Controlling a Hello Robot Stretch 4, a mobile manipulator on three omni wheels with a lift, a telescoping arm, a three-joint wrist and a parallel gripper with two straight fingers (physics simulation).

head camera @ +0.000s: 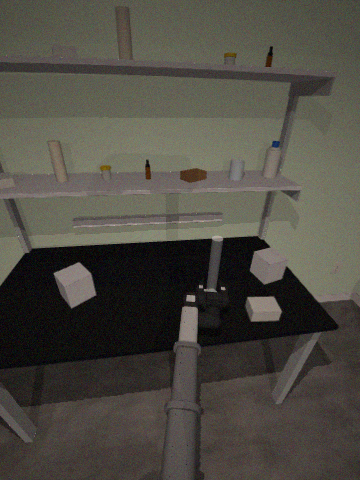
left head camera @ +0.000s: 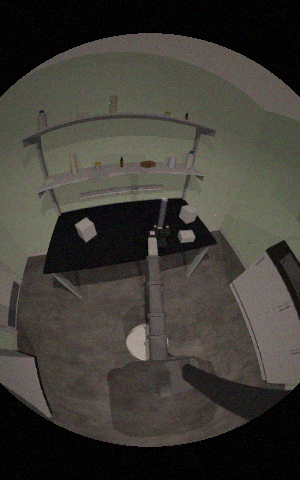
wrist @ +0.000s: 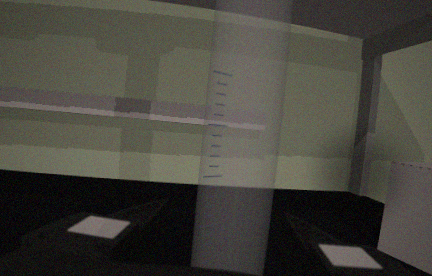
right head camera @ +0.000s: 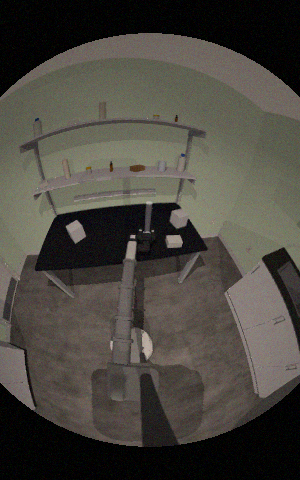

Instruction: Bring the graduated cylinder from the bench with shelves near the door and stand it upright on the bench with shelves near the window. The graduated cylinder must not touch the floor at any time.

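Frame: origin at the robot's base, x back, y right, z up, level; millimetres.
Seen in the pictures: gripper, fingertip midpoint: [head camera: 211,280] [left head camera: 159,222] [wrist: 223,225] [right head camera: 146,226]; robot's base, link origin: [left head camera: 146,340] [right head camera: 132,344].
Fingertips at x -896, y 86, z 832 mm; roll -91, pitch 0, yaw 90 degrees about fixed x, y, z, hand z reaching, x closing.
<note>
Pixels of each thing's top centre, then the offset from my fingertips to it. Level surfaces: height alone.
- graduated cylinder, top centre: [head camera: 217,238] [right head camera: 148,202] [left head camera: 164,198] dy +5, dx -1, dz +224 mm
- black bench top, surface height: dz -97 mm
- low white block, top centre: [head camera: 264,304] [right head camera: 174,238] [left head camera: 186,233] dy +229, dx +81, dz -39 mm
- lower shelf, surface height: dz +357 mm
The graduated cylinder [head camera: 215,262] [left head camera: 163,212] [right head camera: 148,215] [wrist: 245,125] is tall, clear and grey, with blue marks. It stands upright on the black bench top [head camera: 130,300] [left head camera: 120,225] [right head camera: 107,227], right of the middle. My gripper [head camera: 212,289] [left head camera: 161,228] [right head camera: 146,232] [wrist: 223,225] is open and low over the bench, with one finger on each side of the cylinder's lower part in the wrist view. Neither finger visibly presses on it. The cylinder's foot is hidden or hard to make out. Neither door nor window shows clearly.
A white cube [head camera: 268,265] and a low white block [head camera: 263,309] stand right of the gripper; another white cube [head camera: 75,285] stands at the left. Above the bench, the lower shelf [head camera: 150,190] and upper shelf [head camera: 175,72] hold bottles and jars. Cabinets [left head camera: 270,320] stand at the right.
</note>
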